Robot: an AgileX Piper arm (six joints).
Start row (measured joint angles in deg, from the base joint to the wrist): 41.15 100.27 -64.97 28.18 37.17 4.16
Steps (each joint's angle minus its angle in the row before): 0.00 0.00 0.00 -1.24 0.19 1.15; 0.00 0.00 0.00 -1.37 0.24 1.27; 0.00 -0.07 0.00 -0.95 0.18 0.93; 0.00 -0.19 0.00 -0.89 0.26 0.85; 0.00 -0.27 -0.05 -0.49 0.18 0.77; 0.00 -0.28 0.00 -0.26 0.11 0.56; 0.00 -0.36 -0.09 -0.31 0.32 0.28; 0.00 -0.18 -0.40 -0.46 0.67 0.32; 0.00 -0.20 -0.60 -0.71 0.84 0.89; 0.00 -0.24 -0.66 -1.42 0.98 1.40; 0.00 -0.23 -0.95 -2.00 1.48 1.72; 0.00 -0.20 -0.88 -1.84 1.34 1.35; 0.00 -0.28 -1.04 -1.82 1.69 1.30; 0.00 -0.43 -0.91 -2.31 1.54 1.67
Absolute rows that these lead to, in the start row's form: 41.15 100.27 -64.97 26.94 37.36 5.31; 41.15 100.27 -64.97 25.57 37.60 6.58; 41.15 100.20 -64.97 24.62 37.78 7.51; 41.15 100.01 -64.97 23.73 38.04 8.36; 41.15 99.74 -65.02 23.24 38.22 9.13; 41.15 99.46 -65.02 22.98 38.33 9.69; 41.15 99.10 -65.11 22.67 38.65 9.97; 41.15 98.92 -65.51 22.21 39.32 10.29; 41.15 98.72 -66.11 21.50 40.16 11.18; 41.15 98.48 -66.77 20.08 41.14 12.58; 41.15 98.25 -67.72 18.08 42.62 14.30; 41.15 98.05 -68.60 16.24 43.96 15.65; 41.15 97.77 -69.64 14.42 45.65 16.95; 41.15 97.34 -70.55 12.11 47.19 18.62
